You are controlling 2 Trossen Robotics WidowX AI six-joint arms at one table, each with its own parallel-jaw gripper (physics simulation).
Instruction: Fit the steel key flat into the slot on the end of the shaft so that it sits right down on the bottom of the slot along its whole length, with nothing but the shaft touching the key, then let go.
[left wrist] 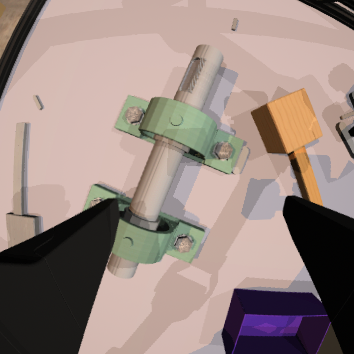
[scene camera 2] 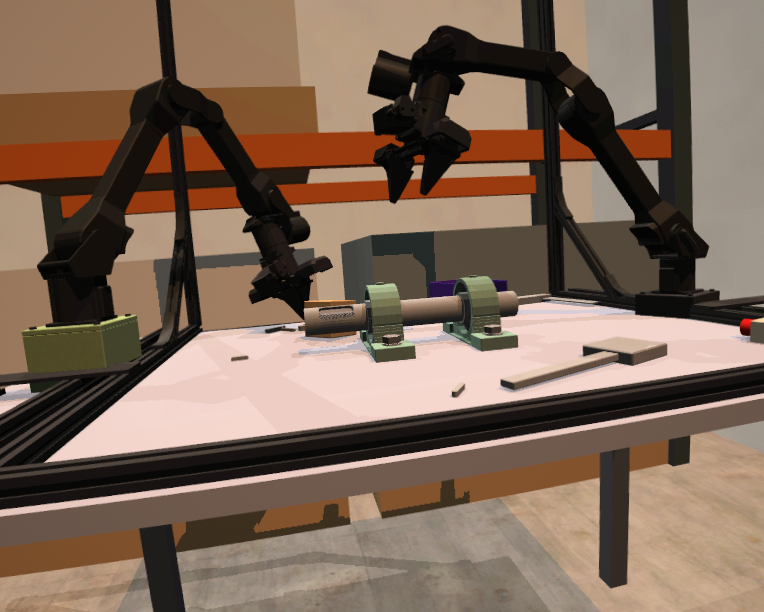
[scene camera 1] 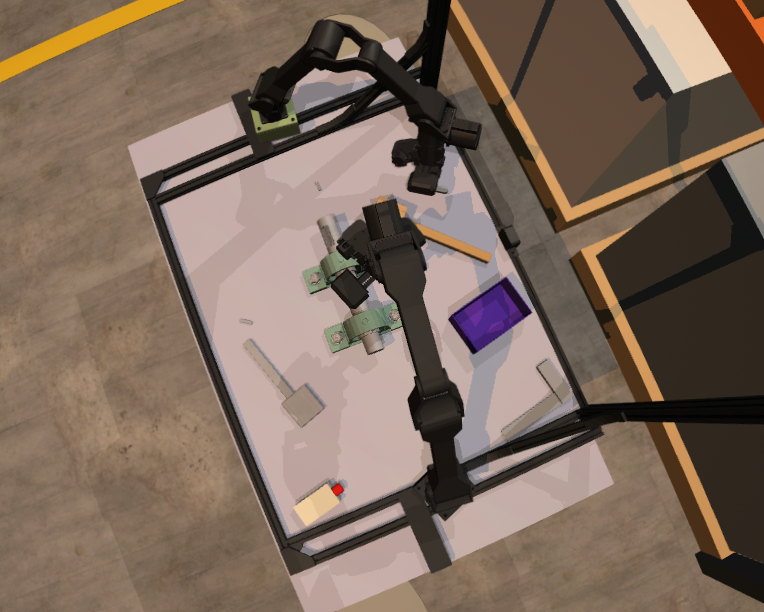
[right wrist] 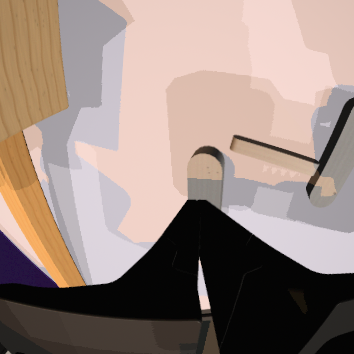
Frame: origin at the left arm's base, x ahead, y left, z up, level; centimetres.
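Seen in the pictures: left gripper, fingertip midpoint: (left wrist: 203, 206) (scene camera 2: 407, 199) (scene camera 1: 367, 262); right gripper, fingertip midpoint: (left wrist: 349, 132) (right wrist: 195, 208); left arm's base at its link origin: (scene camera 2: 676, 292) (scene camera 1: 445, 488); right arm's base at its link origin: (scene camera 2: 83, 322) (scene camera 1: 272, 109).
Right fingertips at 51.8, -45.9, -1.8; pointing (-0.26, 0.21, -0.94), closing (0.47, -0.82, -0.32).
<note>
Pixels of each thing's top centre, then the offset from my right fingertips to it, as dx, dy, dz.
- shaft at its top centre: (left wrist: 161, 160) (scene camera 2: 411, 295) (scene camera 1: 349, 281) -5.1, +30.0, +5.6
- round-ended grey key at its top centre: (right wrist: 202, 217) (left wrist: 349, 139) (scene camera 1: 433, 187) -0.9, -0.8, -1.0
- second round-ended grey bar at its top centre: (right wrist: 342, 158) (scene camera 2: 275, 327) +5.5, -3.5, -1.2
- thin square-ended bar at its top centre: (right wrist: 275, 157) +3.6, -1.4, -1.4
- purple box at its top centre: (left wrist: 282, 341) (scene camera 2: 466, 281) (scene camera 1: 492, 313) -31.7, +12.5, +5.1
- grey mallet at its top centre: (scene camera 2: 579, 355) (left wrist: 17, 188) (scene camera 1: 279, 378) -9.2, +55.8, -0.5
The shaft (scene camera 1: 327, 226) (scene camera 2: 430, 310) (left wrist: 157, 175) lies in two green bearing blocks; its slot (scene camera 2: 336, 312) (left wrist: 193, 75) is empty and faces up. In the right wrist view a round-ended grey key (right wrist: 205, 172) lies flat on the table, its near part hidden behind the fingers. A second round-ended grey bar (right wrist: 327, 172) and a thin square-ended bar (right wrist: 275, 153) lie to its right; I cannot tell which fits the slot. My right gripper (scene camera 2: 303, 316) (right wrist: 195, 208) is shut and empty, its tips over the first key. My left gripper (scene camera 2: 408, 196) (left wrist: 203, 206) is open and empty, high above the shaft.
A wooden mallet (scene camera 1: 452, 242) (left wrist: 295, 125) (right wrist: 30, 55) lies beside the right gripper. A purple box (scene camera 1: 461, 335) (left wrist: 272, 301) stands right of the shaft. A grey mallet (scene camera 1: 302, 404) (scene camera 2: 628, 349) and small grey pieces (scene camera 1: 245, 321) (left wrist: 235, 24) lie around. The left arm crosses above the shaft.
</note>
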